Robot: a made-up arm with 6 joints. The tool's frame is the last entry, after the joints. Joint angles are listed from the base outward.
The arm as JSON. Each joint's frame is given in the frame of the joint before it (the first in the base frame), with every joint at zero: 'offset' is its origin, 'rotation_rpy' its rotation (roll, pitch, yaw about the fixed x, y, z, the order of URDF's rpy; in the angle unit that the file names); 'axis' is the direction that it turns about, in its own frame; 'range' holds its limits. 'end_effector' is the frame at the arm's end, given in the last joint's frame.
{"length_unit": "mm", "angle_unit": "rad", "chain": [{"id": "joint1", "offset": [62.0, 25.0, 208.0], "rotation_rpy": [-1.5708, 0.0, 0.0], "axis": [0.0, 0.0, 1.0], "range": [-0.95, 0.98]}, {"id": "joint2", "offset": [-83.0, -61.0, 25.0], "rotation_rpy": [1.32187, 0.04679, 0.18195], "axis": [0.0, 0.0, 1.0], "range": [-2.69, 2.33]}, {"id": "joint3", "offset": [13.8, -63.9, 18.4], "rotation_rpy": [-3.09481, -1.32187, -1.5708], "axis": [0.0, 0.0, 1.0], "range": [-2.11, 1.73]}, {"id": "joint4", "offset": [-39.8, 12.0, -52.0], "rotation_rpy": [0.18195, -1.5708, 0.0], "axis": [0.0, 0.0, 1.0], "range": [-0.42, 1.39]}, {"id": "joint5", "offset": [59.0, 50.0, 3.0], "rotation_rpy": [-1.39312, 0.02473, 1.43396], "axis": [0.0, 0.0, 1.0], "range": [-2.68, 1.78]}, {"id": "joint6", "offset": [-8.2, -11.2, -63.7], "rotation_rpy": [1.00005, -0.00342, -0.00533], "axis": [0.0, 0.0, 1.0], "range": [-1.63, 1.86]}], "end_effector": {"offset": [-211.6, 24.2, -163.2], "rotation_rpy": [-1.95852, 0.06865, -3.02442]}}
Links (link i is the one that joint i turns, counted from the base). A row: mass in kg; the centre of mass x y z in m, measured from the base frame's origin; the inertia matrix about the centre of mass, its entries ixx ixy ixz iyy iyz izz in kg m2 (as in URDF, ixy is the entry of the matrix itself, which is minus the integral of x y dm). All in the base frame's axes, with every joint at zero. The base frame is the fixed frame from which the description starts. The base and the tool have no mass.
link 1: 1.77; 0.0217 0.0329 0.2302; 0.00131 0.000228 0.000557 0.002 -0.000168 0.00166
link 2: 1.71; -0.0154 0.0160 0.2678; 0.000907 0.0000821 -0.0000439 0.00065 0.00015 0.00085
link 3: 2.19; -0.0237 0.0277 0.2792; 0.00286 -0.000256 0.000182 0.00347 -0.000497 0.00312
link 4: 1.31; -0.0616 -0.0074 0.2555; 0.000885 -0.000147 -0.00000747 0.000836 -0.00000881 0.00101
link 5: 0.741; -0.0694 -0.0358 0.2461; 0.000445 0.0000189 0 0.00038 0 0.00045
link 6: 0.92; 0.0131 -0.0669 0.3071; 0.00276 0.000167 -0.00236 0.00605 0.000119 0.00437
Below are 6 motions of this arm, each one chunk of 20 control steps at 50 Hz.
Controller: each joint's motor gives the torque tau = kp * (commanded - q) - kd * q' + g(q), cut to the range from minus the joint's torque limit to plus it. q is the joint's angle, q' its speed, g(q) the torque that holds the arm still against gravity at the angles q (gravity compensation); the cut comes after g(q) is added. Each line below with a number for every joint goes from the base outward.
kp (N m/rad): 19 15 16 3.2 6.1 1.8
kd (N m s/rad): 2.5 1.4 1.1 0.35 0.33 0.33
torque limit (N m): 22 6.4 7.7 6 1.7 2
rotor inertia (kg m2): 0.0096 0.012 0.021 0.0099 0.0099 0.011
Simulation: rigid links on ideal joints. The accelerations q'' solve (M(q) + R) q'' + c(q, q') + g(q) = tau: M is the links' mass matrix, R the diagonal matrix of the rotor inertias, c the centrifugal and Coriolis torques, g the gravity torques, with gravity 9.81 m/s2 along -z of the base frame. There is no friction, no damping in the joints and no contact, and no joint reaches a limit. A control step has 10 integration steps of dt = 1/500 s. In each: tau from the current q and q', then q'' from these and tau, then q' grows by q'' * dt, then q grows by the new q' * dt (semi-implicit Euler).
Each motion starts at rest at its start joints. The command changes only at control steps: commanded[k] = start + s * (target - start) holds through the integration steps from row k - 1 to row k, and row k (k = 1, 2, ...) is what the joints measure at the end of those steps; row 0 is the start. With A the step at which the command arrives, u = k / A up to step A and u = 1 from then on. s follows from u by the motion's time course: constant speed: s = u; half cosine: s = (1 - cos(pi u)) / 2; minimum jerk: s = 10 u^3 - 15 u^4 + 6 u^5; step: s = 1 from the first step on.
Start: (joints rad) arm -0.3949 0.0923 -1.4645 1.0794 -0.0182 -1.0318
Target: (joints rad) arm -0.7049 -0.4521 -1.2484 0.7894 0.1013 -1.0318
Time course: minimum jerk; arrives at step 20
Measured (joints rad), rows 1 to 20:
1: -0.3949 0.0923 -1.4645 1.0794 -0.0182 -1.0318
2: -0.3949 0.0918 -1.4645 1.0792 -0.0182 -1.0319
3: -0.3949 0.0904 -1.4643 1.0784 -0.0181 -1.0322
4: -0.3949 0.0871 -1.4638 1.0766 -0.0179 -1.0329
5: -0.3952 0.0809 -1.4628 1.0733 -0.0171 -1.0341
6: -0.3960 0.0710 -1.4609 1.0679 -0.0157 -1.0360
7: -0.3975 0.0565 -1.4579 1.0600 -0.0132 -1.0385
8: -0.4001 0.0371 -1.4533 1.0493 -0.0093 -1.0415
9: -0.4042 0.0128 -1.4470 1.0357 -0.0038 -1.0449
10: -0.4101 -0.0164 -1.4386 1.0194 0.0035 -1.0483
11: -0.4181 -0.0499 -1.4281 1.0006 0.0124 -1.0515
12: -0.4286 -0.0869 -1.4154 0.9797 0.0228 -1.0541
13: -0.4416 -0.1264 -1.4008 0.9575 0.0344 -1.0560
14: -0.4572 -0.1672 -1.3844 0.9346 0.0467 -1.0569
15: -0.4753 -0.2081 -1.3667 0.9120 0.0592 -1.0567
16: -0.4957 -0.2479 -1.3480 0.8905 0.0712 -1.0555
17: -0.5182 -0.2854 -1.3289 0.8708 0.0822 -1.0534
18: -0.5422 -0.3196 -1.3100 0.8536 0.0917 -1.0504
19: -0.5671 -0.3499 -1.2917 0.8391 0.0995 -1.0468
20: -0.5923 -0.3758 -1.2745 0.8273 0.1052 -1.0428

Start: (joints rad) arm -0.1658 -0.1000 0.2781 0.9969 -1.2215 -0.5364
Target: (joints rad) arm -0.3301 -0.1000 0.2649 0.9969 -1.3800 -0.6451
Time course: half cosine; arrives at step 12
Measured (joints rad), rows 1 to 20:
1: -0.1659 -0.1000 0.2780 0.9969 -1.2216 -0.5364
2: -0.1663 -0.0998 0.2776 0.9970 -1.2224 -0.5364
3: -0.1675 -0.0993 0.2767 0.9971 -1.2245 -0.5363
4: -0.1698 -0.0986 0.2750 0.9972 -1.2286 -0.5362
5: -0.1735 -0.0977 0.2724 0.9973 -1.2354 -0.5363
6: -0.1790 -0.0967 0.2691 0.9973 -1.2452 -0.5366
7: -0.1862 -0.0956 0.2652 0.9971 -1.2579 -0.5374
8: -0.1952 -0.0947 0.2612 0.9967 -1.2734 -0.5389
9: -0.2058 -0.0939 0.2573 0.9961 -1.2910 -0.5413
10: -0.2175 -0.0935 0.2540 0.9954 -1.3096 -0.5447
11: -0.2301 -0.0935 0.2517 0.9945 -1.3283 -0.5494
12: -0.2428 -0.0940 0.2508 0.9937 -1.3459 -0.5552
13: -0.2553 -0.0949 0.2514 0.9928 -1.3613 -0.5622
14: -0.2673 -0.0960 0.2534 0.9921 -1.3739 -0.5701
15: -0.2784 -0.0973 0.2564 0.9915 -1.3837 -0.5788
16: -0.2887 -0.0985 0.2600 0.9912 -1.3907 -0.5879
17: -0.2980 -0.0998 0.2639 0.9912 -1.3953 -0.5971
18: -0.3063 -0.1009 0.2677 0.9913 -1.3980 -0.6062
19: -0.3136 -0.1018 0.2711 0.9917 -1.3992 -0.6149
20: -0.3199 -0.1026 0.2740 0.9922 -1.3993 -0.6230

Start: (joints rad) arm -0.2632 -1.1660 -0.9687 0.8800 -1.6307 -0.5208
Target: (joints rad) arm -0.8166 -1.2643 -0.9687 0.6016 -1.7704 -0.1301
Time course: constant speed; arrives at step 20
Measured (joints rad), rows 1 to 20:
1: -0.2639 -1.1665 -0.9694 0.8802 -1.6315 -0.5204
2: -0.2662 -1.1677 -0.9712 0.8808 -1.6338 -0.5191
3: -0.2705 -1.1699 -0.9740 0.8818 -1.6377 -0.5165
4: -0.2770 -1.1728 -0.9774 0.8830 -1.6430 -0.5124
5: -0.2857 -1.1764 -0.9809 0.8841 -1.6493 -0.5069
6: -0.2967 -1.1805 -0.9843 0.8848 -1.6562 -0.5000
7: -0.3097 -1.1851 -0.9872 0.8847 -1.6635 -0.4917
8: -0.3248 -1.1900 -0.9895 0.8837 -1.6709 -0.4822
9: -0.3419 -1.1951 -0.9911 0.8814 -1.6783 -0.4716
10: -0.3607 -1.2003 -0.9921 0.8776 -1.6856 -0.4600
11: -0.3813 -1.2056 -0.9925 0.8720 -1.6929 -0.4474
12: -0.4034 -1.2108 -0.9924 0.8647 -1.7001 -0.4340
13: -0.4269 -1.2160 -0.9920 0.8555 -1.7073 -0.4197
14: -0.4516 -1.2210 -0.9912 0.8444 -1.7144 -0.4046
15: -0.4774 -1.2259 -0.9902 0.8314 -1.7215 -0.3888
16: -0.5042 -1.2306 -0.9892 0.8167 -1.7286 -0.3722
17: -0.5317 -1.2351 -0.9881 0.8003 -1.7357 -0.3550
18: -0.5598 -1.2395 -0.9871 0.7824 -1.7428 -0.3370
19: -0.5885 -1.2436 -0.9861 0.7632 -1.7499 -0.3185
20: -0.6176 -1.2477 -0.9852 0.7430 -1.7570 -0.2993

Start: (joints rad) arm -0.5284 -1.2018 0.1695 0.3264 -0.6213 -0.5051
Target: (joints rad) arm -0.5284 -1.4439 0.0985 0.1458 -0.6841 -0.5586
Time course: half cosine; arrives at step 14
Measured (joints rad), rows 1 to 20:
1: -0.5284 -1.2021 0.1695 0.3262 -0.6213 -0.5051
2: -0.5284 -1.2034 0.1692 0.3252 -0.6214 -0.5049
3: -0.5285 -1.2066 0.1685 0.3226 -0.6219 -0.5046
4: -0.5285 -1.2124 0.1670 0.3181 -0.6228 -0.5042
5: -0.5287 -1.2211 0.1645 0.3112 -0.6246 -0.5038
6: -0.5289 -1.2331 0.1608 0.3018 -0.6275 -0.5034
7: -0.5291 -1.2480 0.1560 0.2902 -0.6314 -0.5033
8: -0.5293 -1.2655 0.1500 0.2766 -0.6366 -0.5037
9: -0.5295 -1.2851 0.1432 0.2616 -0.6427 -0.5046
10: -0.5296 -1.3059 0.1358 0.2459 -0.6496 -0.5062
11: -0.5296 -1.3272 0.1282 0.2302 -0.6570 -0.5086
12: -0.5296 -1.3479 0.1208 0.2152 -0.6644 -0.5117
13: -0.5294 -1.3671 0.1139 0.2018 -0.6715 -0.5155
14: -0.5291 -1.3840 0.1080 0.1905 -0.6778 -0.5199
15: -0.5288 -1.3980 0.1033 0.1819 -0.6831 -0.5247
16: -0.5284 -1.4092 0.0999 0.1756 -0.6870 -0.5297
17: -0.5280 -1.4180 0.0977 0.1712 -0.6897 -0.5347
18: -0.5276 -1.4249 0.0965 0.1682 -0.6912 -0.5394
19: -0.5274 -1.4302 0.0960 0.1662 -0.6918 -0.5438
20: -0.5272 -1.4343 0.0960 0.1647 -0.6917 -0.5478

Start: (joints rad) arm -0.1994 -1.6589 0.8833 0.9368 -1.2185 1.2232
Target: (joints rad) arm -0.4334 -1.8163 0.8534 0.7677 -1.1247 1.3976
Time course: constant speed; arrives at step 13
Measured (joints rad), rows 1 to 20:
1: -0.1999 -1.6599 0.8832 0.9361 -1.2176 1.2235
2: -0.2015 -1.6628 0.8829 0.9341 -1.2151 1.2244
3: -0.2048 -1.6675 0.8823 0.9305 -1.2109 1.2261
4: -0.2100 -1.6738 0.8813 0.9251 -1.2054 1.2285
5: -0.2169 -1.6814 0.8799 0.9180 -1.1988 1.2319
6: -0.2257 -1.6900 0.8781 0.9093 -1.1916 1.2362
7: -0.2361 -1.6995 0.8761 0.8992 -1.1840 1.2415
8: -0.2480 -1.7096 0.8738 0.8880 -1.1763 1.2477
9: -0.2612 -1.7203 0.8713 0.8757 -1.1687 1.2548
10: -0.2754 -1.7313 0.8688 0.8626 -1.1611 1.2628
11: -0.2905 -1.7426 0.8662 0.8489 -1.1536 1.2716
12: -0.3064 -1.7541 0.8636 0.8347 -1.1462 1.2811
13: -0.3228 -1.7658 0.8611 0.8203 -1.1389 1.2912
14: -0.3392 -1.7766 0.8586 0.8064 -1.1325 1.3017
15: -0.3549 -1.7856 0.8563 0.7940 -1.1277 1.3120
16: -0.3692 -1.7929 0.8543 0.7834 -1.1246 1.3219
17: -0.3819 -1.7987 0.8527 0.7749 -1.1229 1.3313
18: -0.3929 -1.8032 0.8515 0.7685 -1.1222 1.3402
19: -0.4023 -1.8067 0.8507 0.7640 -1.1222 1.3483
20: -0.4101 -1.8093 0.8504 0.7612 -1.1226 1.3557

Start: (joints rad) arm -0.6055 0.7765 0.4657 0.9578 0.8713 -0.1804
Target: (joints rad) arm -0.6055 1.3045 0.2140 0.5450 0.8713 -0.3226
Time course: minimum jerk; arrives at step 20
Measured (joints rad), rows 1 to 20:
1: -0.6055 0.7766 0.4657 0.9578 0.8713 -0.1804
2: -0.6056 0.7770 0.4655 0.9579 0.8712 -0.1804
3: -0.6057 0.7784 0.4650 0.9582 0.8710 -0.1804
4: -0.6061 0.7818 0.4635 0.9587 0.8705 -0.1804
5: -0.6067 0.7881 0.4607 0.9593 0.8698 -0.1804
6: -0.6075 0.7982 0.4559 0.9597 0.8690 -0.1806
7: -0.6085 0.8128 0.4486 0.9593 0.8682 -0.1810
8: -0.6097 0.8322 0.4385 0.9577 0.8676 -0.1818
9: -0.6108 0.8565 0.4254 0.9542 0.8674 -0.1831
10: -0.6119 0.8854 0.4091 0.9482 0.8676 -0.1850
11: -0.6128 0.9183 0.3900 0.9390 0.8683 -0.1875
12: -0.6133 0.9544 0.3684 0.9262 0.8695 -0.1907
13: -0.6135 0.9927 0.3450 0.9095 0.8711 -0.1946
14: -0.6131 1.0318 0.3205 0.8885 0.8727 -0.1992
15: -0.6123 1.0707 0.2959 0.8634 0.8743 -0.2045
16: -0.6109 1.1081 0.2721 0.8344 0.8757 -0.2103
17: -0.6091 1.1430 0.2501 0.8019 0.8767 -0.2167
18: -0.6069 1.1746 0.2310 0.7665 0.8773 -0.2235
19: -0.6046 1.2023 0.2153 0.7293 0.8775 -0.2307
20: -0.6023 1.2259 0.2035 0.6912 0.8775 -0.2382

